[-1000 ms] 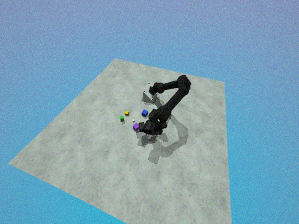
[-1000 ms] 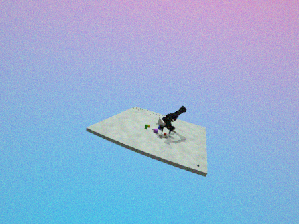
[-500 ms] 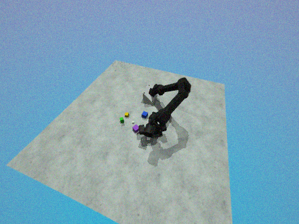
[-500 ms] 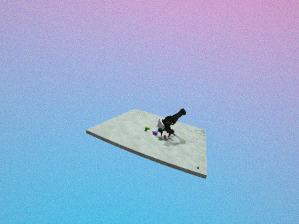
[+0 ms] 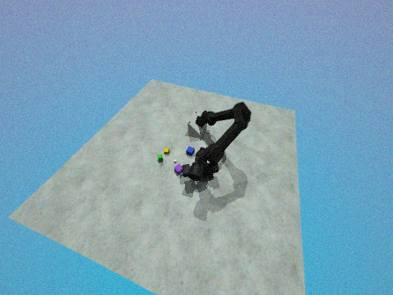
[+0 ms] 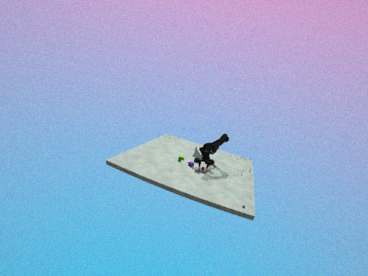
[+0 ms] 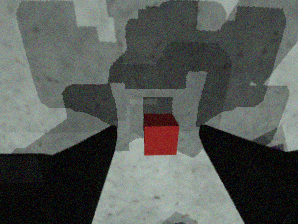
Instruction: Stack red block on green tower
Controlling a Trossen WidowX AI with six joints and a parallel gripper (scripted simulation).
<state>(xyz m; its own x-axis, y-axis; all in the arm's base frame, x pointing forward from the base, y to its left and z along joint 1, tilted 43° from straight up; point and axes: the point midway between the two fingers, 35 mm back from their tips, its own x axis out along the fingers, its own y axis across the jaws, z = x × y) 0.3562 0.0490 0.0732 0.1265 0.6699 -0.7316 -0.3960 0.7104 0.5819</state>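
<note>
My gripper tip is now 100 mm past the yellow block, 240 mm to the left of it and 10 mm below it. From my gripper tip the other things lie so: purple block: 120 mm to the right, 10 mm above; then blue block: 140 mm behind, 90 mm to the right, 10 mm above; then red block: 10 mm above.
</note>
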